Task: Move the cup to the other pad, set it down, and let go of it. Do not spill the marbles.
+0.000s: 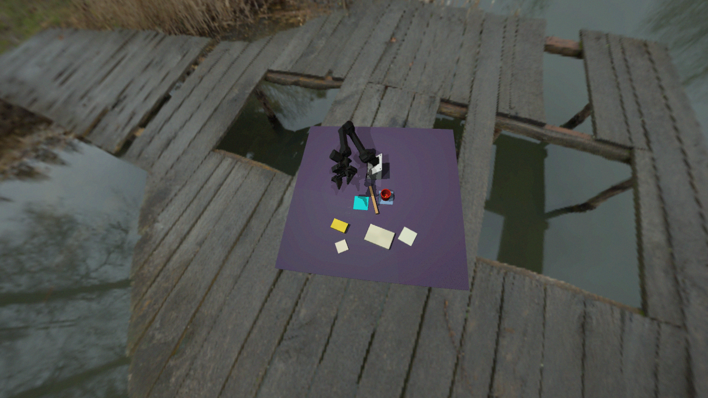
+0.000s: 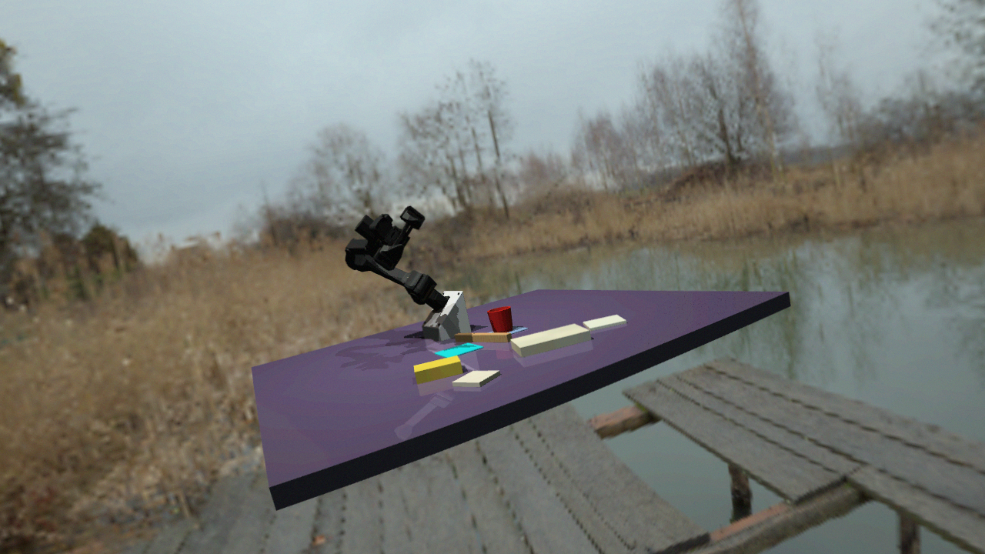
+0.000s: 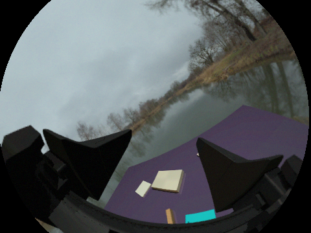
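My gripper tip is 310 mm above the red cup, 270 mm to the right of it and 80 mm past it. The rest, counted from my gripper tip: cyan pad: 360 mm below, 80 mm to the left, 40 mm behind; then yellow block: 340 mm below, 140 mm ahead, 70 mm to the right; then thin wooden bar: 350 mm below, 180 mm to the left, 60 mm behind.
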